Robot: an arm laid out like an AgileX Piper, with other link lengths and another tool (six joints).
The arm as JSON. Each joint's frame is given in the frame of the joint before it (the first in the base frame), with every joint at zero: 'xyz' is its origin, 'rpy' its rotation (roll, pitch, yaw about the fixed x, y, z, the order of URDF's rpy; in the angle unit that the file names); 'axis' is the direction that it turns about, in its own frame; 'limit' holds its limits. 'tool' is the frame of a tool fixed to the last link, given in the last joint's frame.
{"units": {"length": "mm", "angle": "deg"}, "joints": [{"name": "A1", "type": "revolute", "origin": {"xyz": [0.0, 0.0, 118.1], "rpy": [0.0, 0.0, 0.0]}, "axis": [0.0, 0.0, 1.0], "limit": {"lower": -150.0, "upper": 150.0}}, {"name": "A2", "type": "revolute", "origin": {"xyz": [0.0, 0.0, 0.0], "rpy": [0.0, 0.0, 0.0]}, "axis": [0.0, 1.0, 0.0], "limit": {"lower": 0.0, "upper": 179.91}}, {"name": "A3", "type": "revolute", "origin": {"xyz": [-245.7, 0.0, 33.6], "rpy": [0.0, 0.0, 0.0]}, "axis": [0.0, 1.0, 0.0], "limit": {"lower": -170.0, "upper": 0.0}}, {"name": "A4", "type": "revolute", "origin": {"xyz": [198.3, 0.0, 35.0], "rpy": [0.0, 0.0, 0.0]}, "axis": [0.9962, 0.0, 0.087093], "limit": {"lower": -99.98, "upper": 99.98}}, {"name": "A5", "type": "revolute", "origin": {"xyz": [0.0, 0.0, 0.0], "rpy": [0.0, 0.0, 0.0]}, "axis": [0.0, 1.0, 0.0], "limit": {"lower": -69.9, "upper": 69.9}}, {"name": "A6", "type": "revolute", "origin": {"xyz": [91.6, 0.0, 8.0], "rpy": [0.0, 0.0, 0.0]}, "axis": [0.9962, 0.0, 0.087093], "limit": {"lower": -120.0, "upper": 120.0}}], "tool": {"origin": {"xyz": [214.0, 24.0, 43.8], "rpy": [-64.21, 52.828, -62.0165]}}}
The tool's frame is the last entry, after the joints.
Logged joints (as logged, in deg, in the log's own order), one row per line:
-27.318 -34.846 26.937 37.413 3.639 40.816
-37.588 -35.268 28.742 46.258 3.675 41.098
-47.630 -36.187 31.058 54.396 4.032 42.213
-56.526 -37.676 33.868 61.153 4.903 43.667
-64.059 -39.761 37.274 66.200 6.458 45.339
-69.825 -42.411 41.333 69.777 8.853 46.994
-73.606 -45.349 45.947 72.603 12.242 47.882
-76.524 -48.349 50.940 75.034 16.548 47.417
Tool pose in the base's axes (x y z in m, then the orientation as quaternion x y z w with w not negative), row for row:
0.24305 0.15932 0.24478 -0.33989 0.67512 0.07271 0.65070
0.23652 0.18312 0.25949 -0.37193 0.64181 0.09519 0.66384
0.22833 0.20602 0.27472 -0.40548 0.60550 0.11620 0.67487
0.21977 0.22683 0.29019 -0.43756 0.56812 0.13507 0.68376
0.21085 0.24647 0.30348 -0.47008 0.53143 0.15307 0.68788
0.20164 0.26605 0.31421 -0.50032 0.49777 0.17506 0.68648
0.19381 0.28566 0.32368 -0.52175 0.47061 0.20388 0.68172
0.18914 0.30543 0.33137 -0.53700 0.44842 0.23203 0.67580
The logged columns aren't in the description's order. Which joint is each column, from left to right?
Columns, left to right: A6, A3, A2, A4, A1, A5.
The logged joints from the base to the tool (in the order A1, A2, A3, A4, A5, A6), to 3 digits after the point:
3.639 26.937 -34.846 37.413 40.816 -27.318
3.675 28.742 -35.268 46.258 41.098 -37.588
4.032 31.058 -36.187 54.396 42.213 -47.630
4.903 33.868 -37.676 61.153 43.667 -56.526
6.458 37.274 -39.761 66.200 45.339 -64.059
8.853 41.333 -42.411 69.777 46.994 -69.825
12.242 45.947 -45.349 72.603 47.882 -73.606
16.548 50.940 -48.349 75.034 47.417 -76.524

